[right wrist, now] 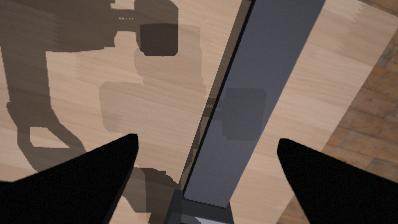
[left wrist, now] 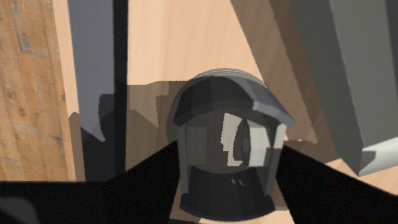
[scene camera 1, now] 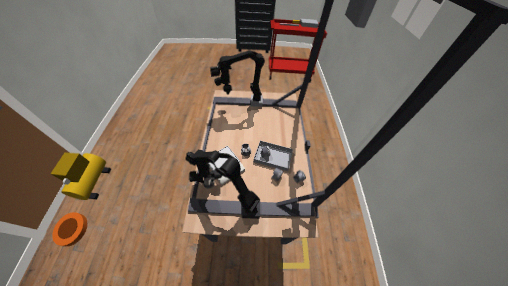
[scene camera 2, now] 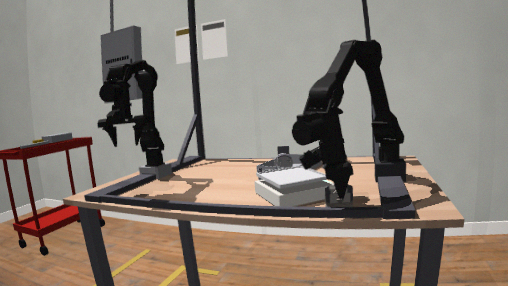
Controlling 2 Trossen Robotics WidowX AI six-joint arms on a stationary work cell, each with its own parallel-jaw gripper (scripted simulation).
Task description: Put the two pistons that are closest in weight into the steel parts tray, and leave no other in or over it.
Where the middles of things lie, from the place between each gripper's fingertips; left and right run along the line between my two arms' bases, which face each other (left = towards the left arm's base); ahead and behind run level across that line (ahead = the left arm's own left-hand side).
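Labels:
The white scale (scene camera 2: pixel 296 195) is 130 mm to the right of my left hand, 80 mm behind it and 30 mm below it, and the scale plate (scene camera 2: pixel 286 177) is 140 mm to the right of that same hand, 80 mm behind it and 10 mm below it. As for the steel parts tray (scene camera 1: pixel 280 157), my left gripper is 410 mm past it, 220 mm to the left of it and 50 mm above it.
From my right hand, that white scale is 57 cm to the left, 5 cm behind and 16 cm below, while the steel parts tray is 48 cm to the left, 37 cm behind and 19 cm below. And with the scale plate, it's my right hand that is 56 cm to the right of it, 4 cm past it and 14 cm above it.

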